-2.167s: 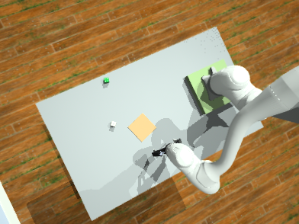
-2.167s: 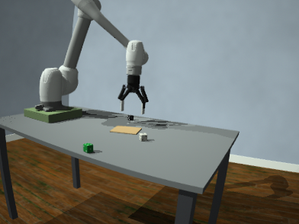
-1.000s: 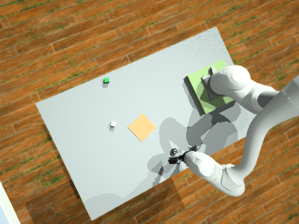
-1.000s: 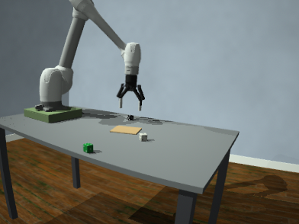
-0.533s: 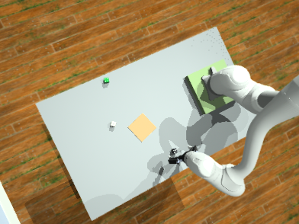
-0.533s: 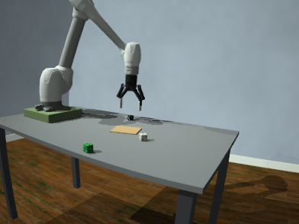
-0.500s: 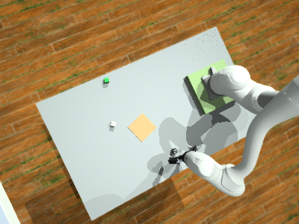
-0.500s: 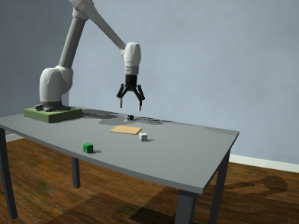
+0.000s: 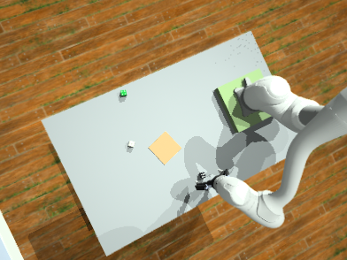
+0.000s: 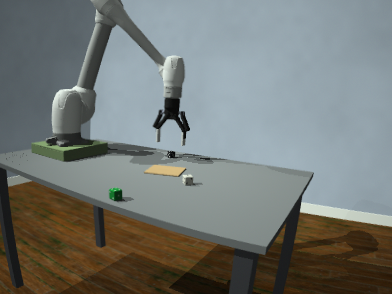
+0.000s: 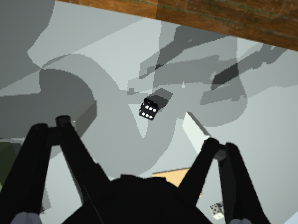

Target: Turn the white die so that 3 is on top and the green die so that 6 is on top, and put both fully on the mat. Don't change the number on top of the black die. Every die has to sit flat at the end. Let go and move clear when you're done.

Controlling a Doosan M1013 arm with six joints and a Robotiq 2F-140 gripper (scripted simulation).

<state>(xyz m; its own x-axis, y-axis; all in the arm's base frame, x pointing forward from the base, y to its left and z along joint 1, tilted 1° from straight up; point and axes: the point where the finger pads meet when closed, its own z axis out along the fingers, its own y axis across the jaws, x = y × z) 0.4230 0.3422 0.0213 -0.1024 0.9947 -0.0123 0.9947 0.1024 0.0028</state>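
My hand is 340 mm short of the white die, 330 mm to the left of it and 60 mm above it. Also, from my hand: green die (620 mm to the right, 290 mm ahead, 60 mm below); then black die (60 mm below, 20 mm ahead, 10 mm to the right); then tan mat (240 mm to the right, 170 mm ahead, 70 mm below).
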